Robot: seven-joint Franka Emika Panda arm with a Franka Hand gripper.
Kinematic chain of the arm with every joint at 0, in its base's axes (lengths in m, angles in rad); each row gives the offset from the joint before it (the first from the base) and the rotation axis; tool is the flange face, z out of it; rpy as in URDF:
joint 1: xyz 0 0 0.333 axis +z
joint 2: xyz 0 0 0 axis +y
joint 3: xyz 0 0 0.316 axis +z
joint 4: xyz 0.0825 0 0 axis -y
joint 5: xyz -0.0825 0 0.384 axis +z
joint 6: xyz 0 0 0 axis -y
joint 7: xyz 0.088 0 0 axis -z
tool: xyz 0 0 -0.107 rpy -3.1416 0 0
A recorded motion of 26 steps. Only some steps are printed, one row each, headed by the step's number.
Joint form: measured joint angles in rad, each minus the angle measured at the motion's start. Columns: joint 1, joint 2, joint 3, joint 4, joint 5, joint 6, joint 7.
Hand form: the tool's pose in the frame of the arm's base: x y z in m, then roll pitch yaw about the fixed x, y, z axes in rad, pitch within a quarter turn. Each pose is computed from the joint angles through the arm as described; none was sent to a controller.
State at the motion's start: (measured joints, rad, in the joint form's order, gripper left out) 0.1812 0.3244 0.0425 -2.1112 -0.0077 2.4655 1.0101
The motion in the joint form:
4: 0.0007 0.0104 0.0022 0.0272 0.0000 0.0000 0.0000
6: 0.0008 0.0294 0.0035 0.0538 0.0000 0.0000 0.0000
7: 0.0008 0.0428 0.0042 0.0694 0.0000 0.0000 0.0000
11: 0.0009 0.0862 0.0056 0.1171 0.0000 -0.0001 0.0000
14: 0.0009 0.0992 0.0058 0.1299 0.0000 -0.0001 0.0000
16: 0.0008 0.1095 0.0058 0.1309 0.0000 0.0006 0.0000
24: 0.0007 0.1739 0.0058 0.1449 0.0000 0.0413 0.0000
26: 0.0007 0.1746 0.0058 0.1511 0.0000 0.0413 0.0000
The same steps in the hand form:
4: 0.5756 0.1322 0.2683 -3.0966 -0.0169 -0.7808
6: 0.5829 0.1346 0.2680 -3.0895 -0.0199 -0.7800
7: 0.5870 0.1359 0.2664 -3.0872 -0.0204 -0.7797
11: 0.5993 0.1394 0.2597 -3.0823 -0.0207 -0.7792
14: 0.6024 0.1402 0.2570 -3.0821 -0.0200 -0.7793
16: 0.6021 0.1400 0.2511 -3.0891 -0.0150 -0.7793
24: 0.6047 0.1407 0.2207 -3.0956 -0.0073 -0.7803
26: 0.6068 0.1411 0.2227 -3.0910 -0.0102 -0.7805

